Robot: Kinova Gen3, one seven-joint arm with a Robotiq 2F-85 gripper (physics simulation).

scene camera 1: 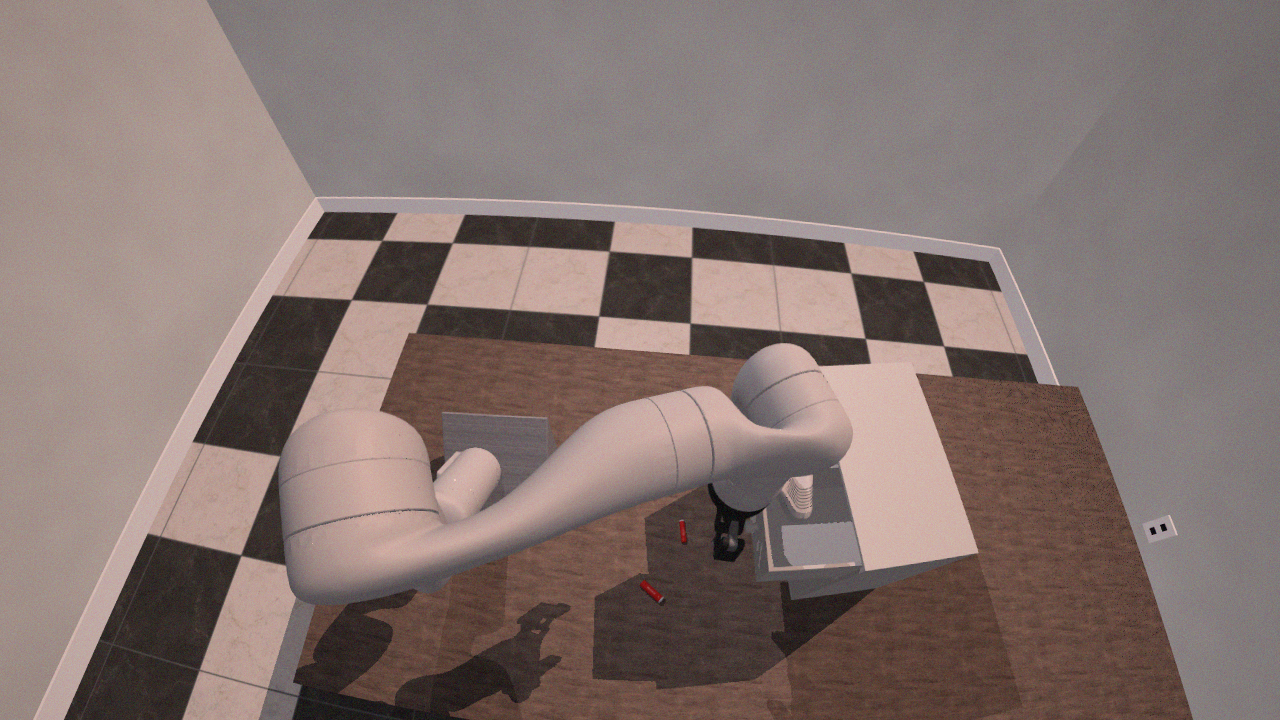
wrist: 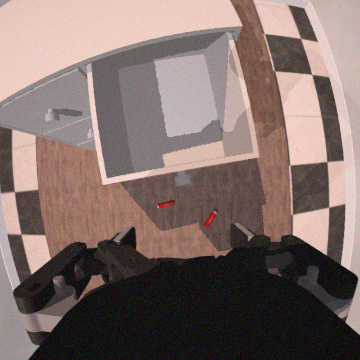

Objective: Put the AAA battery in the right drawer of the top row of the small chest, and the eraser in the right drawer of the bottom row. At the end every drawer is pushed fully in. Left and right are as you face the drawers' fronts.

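Pixels of known places: gripper, between the fingertips: (scene camera 1: 721,512) (wrist: 182,236); arm's base, origin of its link: (scene camera 1: 477,470).
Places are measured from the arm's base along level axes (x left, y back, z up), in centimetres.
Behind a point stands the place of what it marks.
Observation:
The small white chest (scene camera 1: 904,465) {y -69.5, x -1.1, z 25.0 cm} (wrist: 75,40) {y -62.0, x -0.3, z 25.0 cm} stands on the table. Its top-row right drawer (scene camera 1: 816,567) {y -55.6, x -16.1, z 23.6 cm} (wrist: 97,125) {y -53.1, x -2.4, z 23.5 cm} is pulled out, with light and shadow on its bare floor. A slim red cylinder with a pale end (scene camera 1: 682,531) {y -40.1, x -5.1, z -7.4 cm} (wrist: 166,204) {y -40.2, x -5.3, z -7.4 cm} lies on the table in front of it. A second red cylinder (scene camera 1: 652,591) {y -35.4, x -17.1, z -7.0 cm} (wrist: 210,218) {y -35.5, x -17.0, z -7.0 cm} lies farther from the chest and more to the right. I cannot tell which is the AAA battery; no eraser is clearly recognizable. My gripper (scene camera 1: 728,544) (wrist: 182,236) {y -42.6, x -9.4, z 23.3 cm} is open and empty, above the table in front of the open drawer.
The top-row left drawer (wrist: 30,107) {y -57.7, x 8.2, z 21.3 cm} is shut, with a knob. A grey block (scene camera 1: 496,431) {y -3.6, x 6.1, z 5.5 cm} stands on the table (scene camera 1: 572,371) {y -12.7, x 28.9, z -8.4 cm} beside the arm's base. The arm passes over the table and hides part of the chest's front in the scene view.

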